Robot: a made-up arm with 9 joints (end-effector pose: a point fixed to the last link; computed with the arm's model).
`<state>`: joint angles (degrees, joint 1 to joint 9).
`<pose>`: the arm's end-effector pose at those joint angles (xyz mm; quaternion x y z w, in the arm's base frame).
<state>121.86 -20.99 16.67 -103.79 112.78 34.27 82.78 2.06 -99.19</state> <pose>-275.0 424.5 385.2 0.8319 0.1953 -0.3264 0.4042</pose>
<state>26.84 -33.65 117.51 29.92 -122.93 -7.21 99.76 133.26 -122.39</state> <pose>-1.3 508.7 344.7 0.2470 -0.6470 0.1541 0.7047</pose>
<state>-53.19 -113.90 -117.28 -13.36 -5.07 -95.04 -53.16 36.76 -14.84</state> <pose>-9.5 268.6 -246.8 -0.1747 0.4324 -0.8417 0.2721</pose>
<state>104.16 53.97 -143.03 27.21 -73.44 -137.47 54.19 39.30 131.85</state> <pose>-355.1 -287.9 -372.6 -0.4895 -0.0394 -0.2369 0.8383</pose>
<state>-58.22 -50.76 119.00 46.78 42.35 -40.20 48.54 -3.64 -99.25</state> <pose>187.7 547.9 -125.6 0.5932 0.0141 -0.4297 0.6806</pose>
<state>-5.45 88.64 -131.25 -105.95 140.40 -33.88 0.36 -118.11 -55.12</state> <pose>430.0 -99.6 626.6 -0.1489 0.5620 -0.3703 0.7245</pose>
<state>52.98 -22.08 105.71 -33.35 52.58 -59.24 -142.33 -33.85 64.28</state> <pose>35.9 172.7 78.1 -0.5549 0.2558 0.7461 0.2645</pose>
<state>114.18 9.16 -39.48 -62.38 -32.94 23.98 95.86 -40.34 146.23</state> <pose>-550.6 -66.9 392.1 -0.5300 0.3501 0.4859 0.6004</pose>
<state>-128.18 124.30 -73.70 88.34 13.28 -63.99 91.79 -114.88 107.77</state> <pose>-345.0 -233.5 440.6 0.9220 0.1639 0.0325 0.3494</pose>
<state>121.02 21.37 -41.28 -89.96 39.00 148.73 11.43 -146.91 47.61</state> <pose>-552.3 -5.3 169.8 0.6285 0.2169 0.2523 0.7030</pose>
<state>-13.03 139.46 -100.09 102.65 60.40 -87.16 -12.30 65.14 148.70</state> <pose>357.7 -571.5 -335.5 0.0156 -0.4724 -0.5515 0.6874</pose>
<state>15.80 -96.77 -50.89 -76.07 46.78 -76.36 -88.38 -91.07 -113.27</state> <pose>-166.4 -301.2 325.8 -0.5205 0.3611 0.3970 0.6641</pose>
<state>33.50 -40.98 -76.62 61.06 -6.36 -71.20 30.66 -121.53 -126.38</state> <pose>-41.2 344.5 -104.3 -0.4344 -0.4195 -0.7924 0.0859</pose>
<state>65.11 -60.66 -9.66 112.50 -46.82 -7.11 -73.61 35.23 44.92</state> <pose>-710.6 44.1 -15.2 -0.4736 0.6000 -0.3492 0.5420</pose>
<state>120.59 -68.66 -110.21 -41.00 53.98 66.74 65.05 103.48 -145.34</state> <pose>-368.7 -123.7 386.0 -0.0868 0.8304 0.1218 0.5367</pose>
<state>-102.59 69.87 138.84 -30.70 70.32 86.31 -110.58 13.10 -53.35</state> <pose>-411.9 67.5 736.2 0.8548 0.2964 0.2300 0.3586</pose>
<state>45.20 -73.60 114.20 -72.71 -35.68 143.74 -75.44 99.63 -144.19</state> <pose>-788.8 188.3 195.4 0.5333 0.3385 -0.1392 0.7627</pose>
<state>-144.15 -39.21 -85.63 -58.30 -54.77 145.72 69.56 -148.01 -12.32</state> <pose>65.5 -199.7 121.1 0.4130 0.6730 0.5306 0.3083</pose>
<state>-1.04 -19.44 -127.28 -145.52 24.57 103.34 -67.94 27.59 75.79</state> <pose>297.4 122.0 169.9 0.4227 -0.6937 -0.2376 0.5326</pose>
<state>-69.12 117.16 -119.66 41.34 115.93 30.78 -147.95 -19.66 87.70</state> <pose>201.8 -419.4 377.2 -0.5976 -0.4475 -0.5468 0.3789</pose>
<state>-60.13 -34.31 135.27 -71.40 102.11 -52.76 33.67 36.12 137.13</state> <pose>289.7 200.7 -528.4 -0.0609 -0.6100 -0.5535 0.5637</pose>
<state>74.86 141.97 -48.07 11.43 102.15 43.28 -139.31 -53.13 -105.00</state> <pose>14.4 -616.1 -63.9 -0.2243 0.8164 0.4570 0.2727</pose>
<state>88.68 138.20 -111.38 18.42 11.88 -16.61 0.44 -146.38 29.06</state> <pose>-25.1 -576.4 -87.8 0.2650 -0.0144 0.7978 0.5414</pose>
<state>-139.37 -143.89 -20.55 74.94 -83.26 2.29 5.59 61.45 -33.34</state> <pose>703.1 -305.3 825.4 -0.3078 -0.8810 0.0816 0.3499</pose>
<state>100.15 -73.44 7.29 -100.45 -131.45 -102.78 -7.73 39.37 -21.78</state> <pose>-940.2 118.4 569.5 0.8256 0.2091 0.4818 0.2063</pose>
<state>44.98 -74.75 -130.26 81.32 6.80 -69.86 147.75 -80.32 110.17</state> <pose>-349.8 319.3 591.9 -0.6480 0.5994 -0.2472 0.3996</pose>
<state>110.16 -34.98 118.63 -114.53 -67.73 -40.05 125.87 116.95 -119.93</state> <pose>-43.5 537.6 631.8 -0.8593 -0.1530 -0.4134 0.2593</pose>
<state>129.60 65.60 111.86 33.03 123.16 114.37 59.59 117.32 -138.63</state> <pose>-340.3 -126.4 -373.8 -0.3302 0.6589 0.6719 0.0733</pose>
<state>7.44 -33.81 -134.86 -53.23 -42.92 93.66 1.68 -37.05 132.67</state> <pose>-257.6 135.8 340.2 0.1172 0.4522 -0.4883 0.7371</pose>
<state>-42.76 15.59 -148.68 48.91 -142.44 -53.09 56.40 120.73 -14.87</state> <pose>-136.7 -391.4 516.0 -0.6163 -0.7147 -0.1068 0.3131</pose>
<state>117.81 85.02 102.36 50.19 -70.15 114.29 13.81 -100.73 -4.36</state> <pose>-549.0 84.4 -562.6 -0.6837 -0.0896 -0.7000 0.1861</pose>
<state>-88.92 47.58 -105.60 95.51 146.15 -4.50 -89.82 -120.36 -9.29</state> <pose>382.2 -197.4 374.1 -0.4265 -0.6650 -0.5015 0.3527</pose>
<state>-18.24 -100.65 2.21 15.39 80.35 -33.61 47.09 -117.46 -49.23</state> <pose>-232.1 -395.2 -135.8 -0.1834 -0.4467 0.0950 0.8705</pose>
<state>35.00 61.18 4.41 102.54 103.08 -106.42 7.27 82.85 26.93</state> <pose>574.1 290.9 -697.4 0.3224 -0.0184 -0.9030 0.2835</pose>
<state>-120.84 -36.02 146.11 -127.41 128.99 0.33 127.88 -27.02 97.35</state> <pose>532.6 293.1 253.2 -0.0442 0.8960 0.4403 0.0361</pose>
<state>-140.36 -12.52 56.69 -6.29 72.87 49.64 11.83 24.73 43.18</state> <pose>-66.8 525.1 759.6 0.1879 0.8561 -0.4077 0.2560</pose>
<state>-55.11 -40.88 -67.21 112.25 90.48 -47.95 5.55 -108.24 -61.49</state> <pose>478.0 370.5 16.7 -0.4126 0.7209 0.5300 0.1708</pose>
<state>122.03 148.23 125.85 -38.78 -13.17 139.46 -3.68 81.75 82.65</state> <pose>-555.1 -706.3 -293.1 0.0654 0.4350 0.3297 0.8353</pose>
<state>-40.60 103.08 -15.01 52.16 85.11 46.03 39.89 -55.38 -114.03</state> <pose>604.2 -231.6 144.1 0.0130 -0.3381 0.8447 0.4148</pose>
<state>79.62 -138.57 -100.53 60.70 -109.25 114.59 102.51 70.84 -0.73</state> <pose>-391.6 -168.3 479.3 0.4476 0.8211 -0.2105 0.2847</pose>
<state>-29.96 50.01 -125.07 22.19 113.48 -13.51 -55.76 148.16 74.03</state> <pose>208.5 333.2 130.6 0.2807 0.5744 -0.1733 0.7492</pose>
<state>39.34 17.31 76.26 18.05 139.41 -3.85 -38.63 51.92 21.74</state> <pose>-173.2 194.3 -91.7 -0.4811 -0.5974 -0.6392 0.0547</pose>
